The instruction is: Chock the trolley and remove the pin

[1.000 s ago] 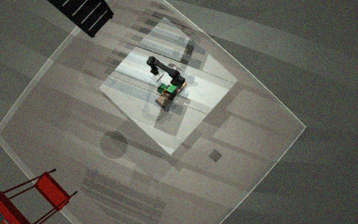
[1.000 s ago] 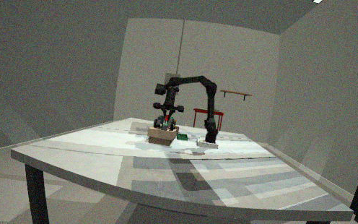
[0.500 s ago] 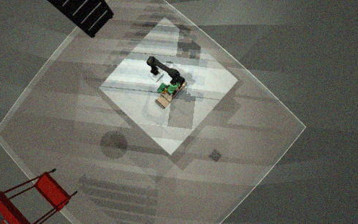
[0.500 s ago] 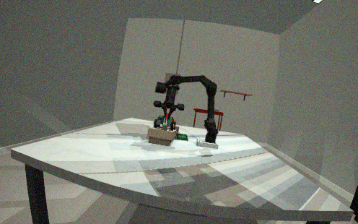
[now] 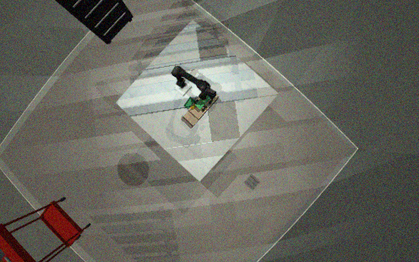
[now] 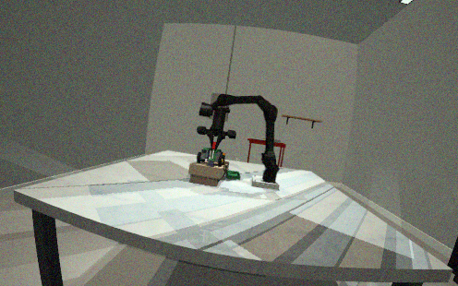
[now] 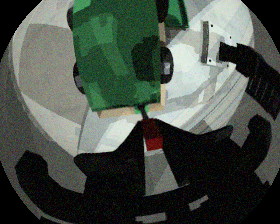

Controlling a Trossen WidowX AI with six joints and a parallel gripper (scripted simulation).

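The green tray lies 110 mm behind my gripper tip, 190 mm to the right of it and 170 mm below it. From my gripper tip the other things lie so: green trolley 10 mm ahead, 100 mm to the right, 50 mm below; then red-headed stop pin right at my gripper tip; then tan ramp 10 mm ahead, 110 mm to the right, 120 mm below.
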